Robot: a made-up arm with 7 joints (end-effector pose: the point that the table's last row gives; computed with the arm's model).
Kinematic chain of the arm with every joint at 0, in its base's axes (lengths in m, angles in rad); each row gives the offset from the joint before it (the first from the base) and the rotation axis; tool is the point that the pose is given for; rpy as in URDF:
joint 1: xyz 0 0 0.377 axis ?
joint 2: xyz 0 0 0 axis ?
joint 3: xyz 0 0 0.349 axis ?
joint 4: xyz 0.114 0 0 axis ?
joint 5: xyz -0.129 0 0.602 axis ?
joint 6: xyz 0 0 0 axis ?
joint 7: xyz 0.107 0 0 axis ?
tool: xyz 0 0 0 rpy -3.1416 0 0
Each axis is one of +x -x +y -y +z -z.
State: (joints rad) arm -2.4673 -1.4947 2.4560 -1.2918 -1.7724 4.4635 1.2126
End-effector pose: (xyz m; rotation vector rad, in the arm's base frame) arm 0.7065 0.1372 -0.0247 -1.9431 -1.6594 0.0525
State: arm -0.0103 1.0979 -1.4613 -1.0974 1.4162 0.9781 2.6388
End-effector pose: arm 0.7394 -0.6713 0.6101 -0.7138 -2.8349 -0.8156
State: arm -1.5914 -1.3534 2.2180 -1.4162 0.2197 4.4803 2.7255
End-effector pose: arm 0.4809 0.6283 0.1627 -1.1901 0.3393 0.0902
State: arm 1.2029 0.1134 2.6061 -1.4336 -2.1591 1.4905 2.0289
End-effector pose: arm -0.6058 -0.4230 1.0289 -0.8860 -0.6288 -0.3303
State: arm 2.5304 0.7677 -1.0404 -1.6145 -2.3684 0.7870 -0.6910
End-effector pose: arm -0.0862 0.9347 0.4892 0.3668 -0.1625 0.5914
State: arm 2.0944 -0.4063 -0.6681 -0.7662 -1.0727 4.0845 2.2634
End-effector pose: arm 0.1737 0.0546 1.2642 0.1324 -0.5428 -0.3000
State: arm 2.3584 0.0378 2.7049 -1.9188 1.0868 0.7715 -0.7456
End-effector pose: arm 0.3266 -0.7050 0.6107 -1.6597 0.1028 -0.3898
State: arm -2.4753 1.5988 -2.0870 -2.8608 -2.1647 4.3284 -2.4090
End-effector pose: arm -0.1224 0.3182 0.5266 -2.7282 -0.2628 -0.6298
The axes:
joint 1: +z
joint 2: +y
joint 3: +z
joint 4: -y
joint 5: +z
joint 6: -y
joint 7: -z

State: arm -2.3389 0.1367 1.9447 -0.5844 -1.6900 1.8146 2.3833
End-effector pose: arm 0.2812 -0.2292 1.3979 -0.6227 -1.9088 2.3135
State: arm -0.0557 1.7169 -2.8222 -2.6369 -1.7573 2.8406 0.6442
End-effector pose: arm -0.0982 -0.2525 0.8534 0.4518 -0.7671 -1.4081
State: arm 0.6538 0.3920 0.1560 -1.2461 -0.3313 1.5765 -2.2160
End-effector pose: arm 0.6808 0.6676 0.7410 0.1688 2.9495 -0.3266
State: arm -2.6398 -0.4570 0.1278 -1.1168 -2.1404 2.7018 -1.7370
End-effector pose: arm -0.1576 -0.2750 1.2922 -0.7332 -0.0401 2.8003
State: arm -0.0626 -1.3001 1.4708 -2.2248 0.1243 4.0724 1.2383
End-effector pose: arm -0.1215 0.6456 0.4964 -0.9106 -1.0790 -1.2095
